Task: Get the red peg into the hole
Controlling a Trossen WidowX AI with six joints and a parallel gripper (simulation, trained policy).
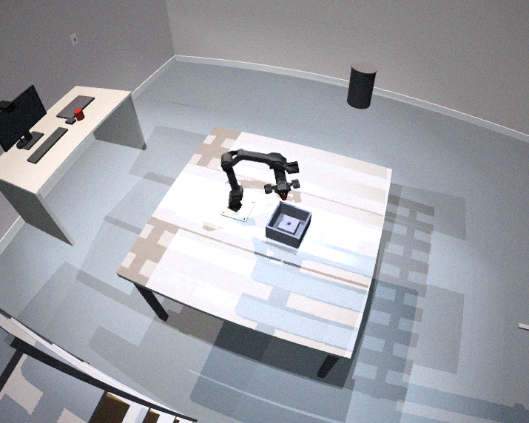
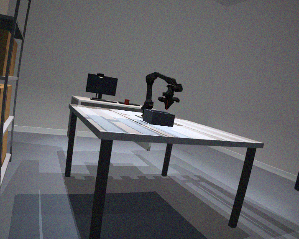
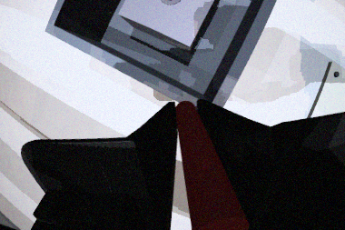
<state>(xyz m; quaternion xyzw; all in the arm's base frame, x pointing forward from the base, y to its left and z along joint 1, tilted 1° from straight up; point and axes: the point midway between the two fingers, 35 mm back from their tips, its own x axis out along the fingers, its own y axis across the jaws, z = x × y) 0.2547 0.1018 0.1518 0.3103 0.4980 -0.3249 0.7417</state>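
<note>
Right now my gripper tip is 8 cm short of the pale plate, 8 cm to the left of it and 8 cm above it. The rest, counted from my gripper tip: dark box 8 cm ahead, 8 cm to the right, 10 cm below; then red peg 1 cm behind, 1 cm to the left, 3 cm above.
</note>
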